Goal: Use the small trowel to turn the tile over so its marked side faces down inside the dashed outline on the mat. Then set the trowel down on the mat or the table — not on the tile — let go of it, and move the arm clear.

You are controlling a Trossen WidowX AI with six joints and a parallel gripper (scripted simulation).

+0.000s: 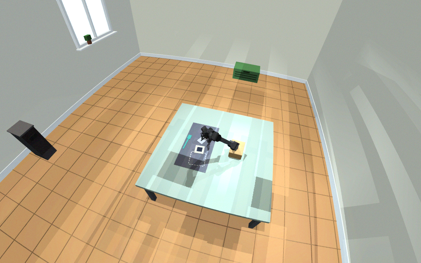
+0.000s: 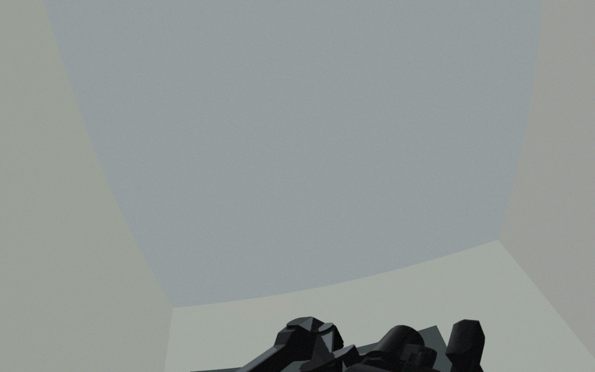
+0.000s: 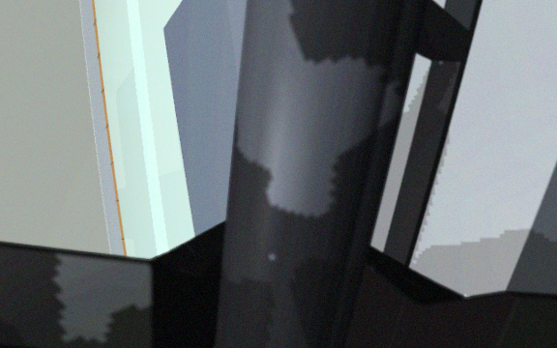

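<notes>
The dark grey mat lies 20 mm ahead of my gripper tip, 120 mm to the left of it and 70 mm below it. From my gripper tip the other things lie so: trowel 20 mm behind, 20 mm to the left, 10 mm below; teal tool 160 mm ahead, 90 mm to the left, 40 mm below; white tile 10 mm behind, 190 mm to the left, 40 mm below.
</notes>
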